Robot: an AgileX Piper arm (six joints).
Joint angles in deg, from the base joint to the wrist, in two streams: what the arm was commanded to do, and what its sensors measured. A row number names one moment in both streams.
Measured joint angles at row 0:
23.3 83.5 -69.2 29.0 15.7 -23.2
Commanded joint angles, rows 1 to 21:
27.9 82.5 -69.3 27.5 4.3 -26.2
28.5 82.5 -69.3 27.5 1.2 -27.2
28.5 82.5 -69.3 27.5 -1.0 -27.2
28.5 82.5 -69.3 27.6 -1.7 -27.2
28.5 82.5 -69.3 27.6 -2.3 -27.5
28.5 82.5 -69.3 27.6 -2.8 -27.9
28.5 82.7 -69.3 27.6 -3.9 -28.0
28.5 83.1 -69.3 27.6 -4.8 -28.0
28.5 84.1 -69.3 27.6 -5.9 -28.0
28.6 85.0 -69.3 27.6 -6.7 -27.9
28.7 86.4 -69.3 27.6 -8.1 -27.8
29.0 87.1 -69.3 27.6 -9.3 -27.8
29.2 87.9 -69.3 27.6 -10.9 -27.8
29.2 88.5 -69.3 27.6 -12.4 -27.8
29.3 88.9 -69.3 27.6 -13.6 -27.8
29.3 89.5 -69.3 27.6 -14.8 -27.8
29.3 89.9 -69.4 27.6 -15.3 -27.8
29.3 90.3 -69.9 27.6 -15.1 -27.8
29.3 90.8 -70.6 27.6 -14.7 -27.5
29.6 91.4 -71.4 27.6 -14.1 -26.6
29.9 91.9 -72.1 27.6 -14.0 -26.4
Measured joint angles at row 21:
29.1 90.7 -69.5 27.6 -11.8 -27.7
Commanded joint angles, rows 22 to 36:
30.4 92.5 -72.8 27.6 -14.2 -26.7
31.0 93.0 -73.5 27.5 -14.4 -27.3
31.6 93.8 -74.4 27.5 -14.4 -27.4
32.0 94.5 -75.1 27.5 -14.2 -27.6
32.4 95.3 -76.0 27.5 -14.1 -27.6
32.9 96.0 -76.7 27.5 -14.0 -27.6
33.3 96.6 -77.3 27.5 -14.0 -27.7
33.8 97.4 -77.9 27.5 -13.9 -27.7
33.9 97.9 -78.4 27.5 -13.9 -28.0
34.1 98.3 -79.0 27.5 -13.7 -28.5
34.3 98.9 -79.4 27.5 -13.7 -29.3
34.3 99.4 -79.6 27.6 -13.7 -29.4
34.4 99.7 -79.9 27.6 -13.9 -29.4
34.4 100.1 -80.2 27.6 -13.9 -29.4
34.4 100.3 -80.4 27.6 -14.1 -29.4
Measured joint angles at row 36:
34.2 99.6 -78.9 27.6 -12.3 -28.5
